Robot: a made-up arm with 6 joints.
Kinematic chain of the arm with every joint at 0, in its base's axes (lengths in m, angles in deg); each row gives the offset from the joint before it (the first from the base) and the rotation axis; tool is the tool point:
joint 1: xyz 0 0 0.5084 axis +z
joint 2: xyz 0.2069 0 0 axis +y
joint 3: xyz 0 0 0.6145 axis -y
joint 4: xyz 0 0 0.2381 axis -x
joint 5: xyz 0.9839 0 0 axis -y
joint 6: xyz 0.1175 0 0 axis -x
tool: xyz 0 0 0
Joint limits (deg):
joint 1: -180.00..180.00
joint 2: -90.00..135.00
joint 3: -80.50..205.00
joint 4: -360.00..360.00
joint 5: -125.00..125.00
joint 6: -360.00..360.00
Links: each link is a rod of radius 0.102 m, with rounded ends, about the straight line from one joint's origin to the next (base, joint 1, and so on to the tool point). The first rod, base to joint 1, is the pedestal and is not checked.
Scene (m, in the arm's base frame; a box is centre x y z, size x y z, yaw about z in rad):
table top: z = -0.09
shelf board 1: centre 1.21 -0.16 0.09 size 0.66 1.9 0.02 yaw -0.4
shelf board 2: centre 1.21 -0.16 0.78 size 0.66 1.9 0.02 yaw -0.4
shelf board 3: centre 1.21 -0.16 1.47 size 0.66 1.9 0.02 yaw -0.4
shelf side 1: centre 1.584 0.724 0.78 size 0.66 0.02 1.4 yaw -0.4
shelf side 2: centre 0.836 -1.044 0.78 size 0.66 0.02 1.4 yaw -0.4
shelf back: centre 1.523 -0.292 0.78 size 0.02 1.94 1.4 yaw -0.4
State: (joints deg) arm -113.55 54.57 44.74 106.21 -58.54 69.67
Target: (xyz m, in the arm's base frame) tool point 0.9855 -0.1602 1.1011
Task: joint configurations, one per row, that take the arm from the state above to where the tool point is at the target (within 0.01 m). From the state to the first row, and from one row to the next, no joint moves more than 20 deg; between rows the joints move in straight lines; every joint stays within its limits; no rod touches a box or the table.
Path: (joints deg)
1: -99.61 35.27 39.87 107.21 -69.53 72.38
2: -85.67 15.98 35.00 108.22 -80.52 75.10
3: -71.73 -3.32 30.13 109.22 -91.50 77.81
4: -57.78 -22.62 25.26 110.23 -102.49 80.53
5: -43.84 -41.92 20.40 111.23 -113.48 83.24
6: -32.11 -47.76 4.15 105.68 -110.58 80.53
7: -20.39 -53.60 -12.09 100.12 -107.67 77.81
8: -8.66 -59.45 -28.34 94.57 -104.77 75.10
9: 3.07 -65.29 -44.58 89.02 -101.87 72.38
10: 14.80 -71.13 -60.83 83.46 -98.96 69.67
11: 9.02 -55.22 -52.31 85.99 -93.26 69.67
12: 3.24 -39.30 -43.80 88.51 -87.55 69.67
13: -2.54 -23.38 -35.29 91.04 -81.84 69.67

